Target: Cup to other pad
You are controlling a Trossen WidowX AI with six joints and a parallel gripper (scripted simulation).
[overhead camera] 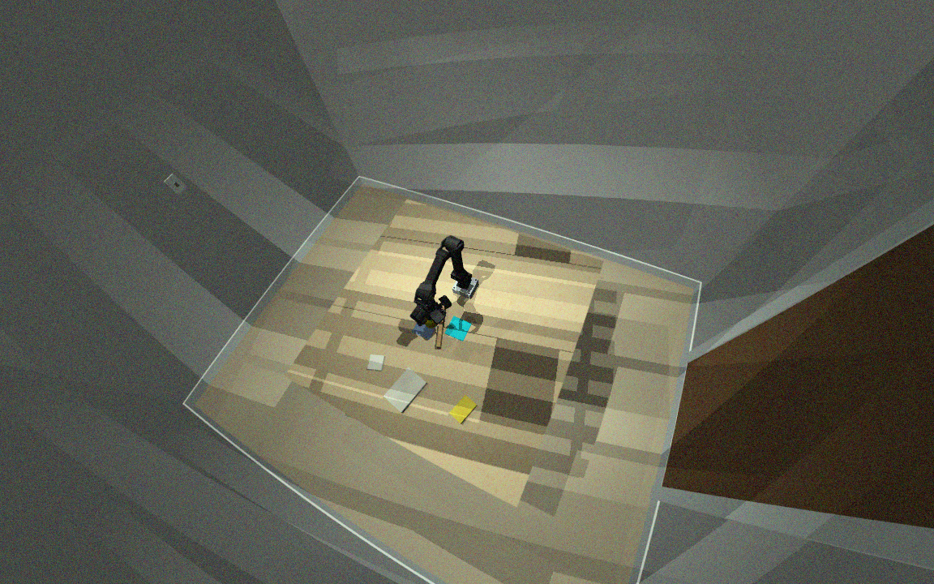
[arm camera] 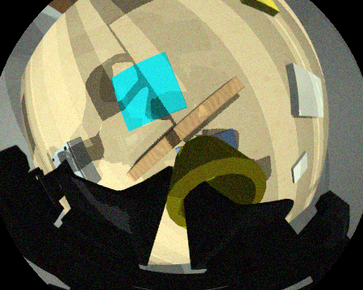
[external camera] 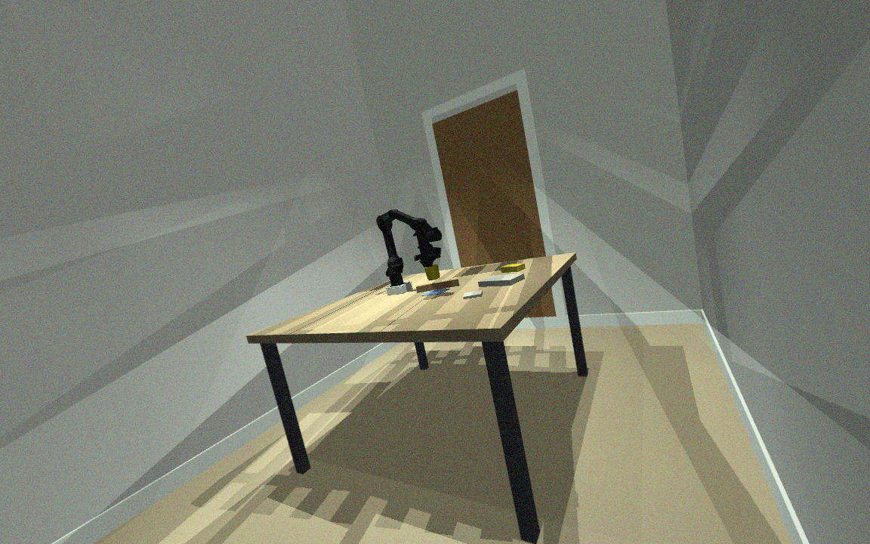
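My gripper tip is now 110 mm to the right of the cyan pad, 100 mm above it and 10 mm past it. From my gripper tip the other things lie so: yellow cup: 20 mm to the right, 20 mm ahead; then light blue pad: 100 mm below, 60 mm to the right, 40 mm ahead; then wooden bar: 90 mm below, 20 mm to the left, 10 mm ahead.
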